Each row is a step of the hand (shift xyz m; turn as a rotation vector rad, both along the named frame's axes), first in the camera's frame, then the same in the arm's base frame.
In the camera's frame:
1: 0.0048 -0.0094 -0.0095 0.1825 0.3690 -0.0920
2: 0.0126 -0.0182 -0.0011 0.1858 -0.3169 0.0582
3: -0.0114 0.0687 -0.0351 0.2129 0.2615 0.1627
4: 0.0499 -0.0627 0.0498 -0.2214 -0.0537 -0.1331
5: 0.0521 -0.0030 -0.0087 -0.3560 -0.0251 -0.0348
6: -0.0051 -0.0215 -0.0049 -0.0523 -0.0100 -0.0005
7: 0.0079 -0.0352 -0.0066 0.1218 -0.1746 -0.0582
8: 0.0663 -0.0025 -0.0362 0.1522 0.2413 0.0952
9: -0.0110 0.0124 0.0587 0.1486 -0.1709 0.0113
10: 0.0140 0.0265 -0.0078 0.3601 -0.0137 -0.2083
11: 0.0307 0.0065 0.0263 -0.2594 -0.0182 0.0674
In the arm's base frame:
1: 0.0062 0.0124 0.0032 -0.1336 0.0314 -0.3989
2: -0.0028 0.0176 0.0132 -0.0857 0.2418 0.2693
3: 0.0170 -0.0192 -0.0736 -0.3160 -0.0310 -0.1984
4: -0.0536 0.0382 0.0676 0.2506 -0.0767 0.0303
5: -0.0257 0.0449 -0.0109 0.2560 -0.2401 0.0734
6: 0.0119 0.0076 0.0177 0.0357 -0.0350 0.0184
7: 0.0082 0.0239 0.0266 0.0073 0.1939 0.1052
8: -0.0144 0.0695 -0.0261 -0.2230 -0.0339 -0.1989
9: -0.0394 -0.0434 0.0169 -0.0618 0.1771 0.1274
10: -0.0093 0.0035 -0.0293 -0.0695 0.3833 -0.1466
11: -0.0403 0.0070 0.0001 0.1178 -0.2223 0.0941

